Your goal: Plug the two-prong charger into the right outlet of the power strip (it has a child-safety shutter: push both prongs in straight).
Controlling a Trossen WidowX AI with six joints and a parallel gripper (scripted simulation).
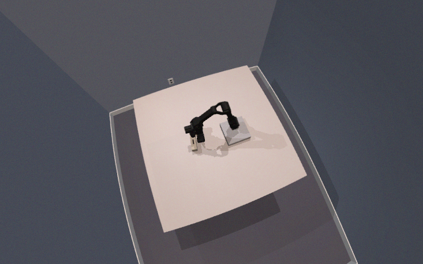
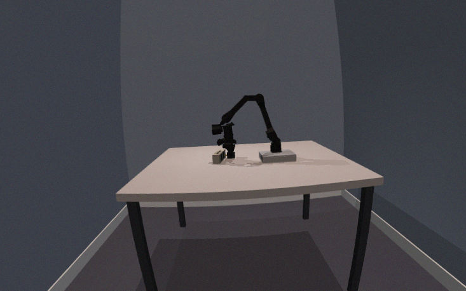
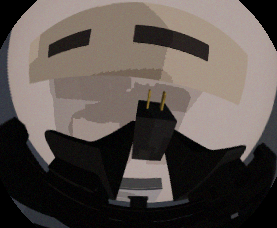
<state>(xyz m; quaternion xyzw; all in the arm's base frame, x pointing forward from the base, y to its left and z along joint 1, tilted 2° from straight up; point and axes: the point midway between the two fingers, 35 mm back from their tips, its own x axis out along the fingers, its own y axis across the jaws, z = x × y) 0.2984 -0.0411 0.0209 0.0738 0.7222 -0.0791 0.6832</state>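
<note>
The black two-prong charger is 2 cm ahead of my gripper tip and 1 cm above it.
</note>
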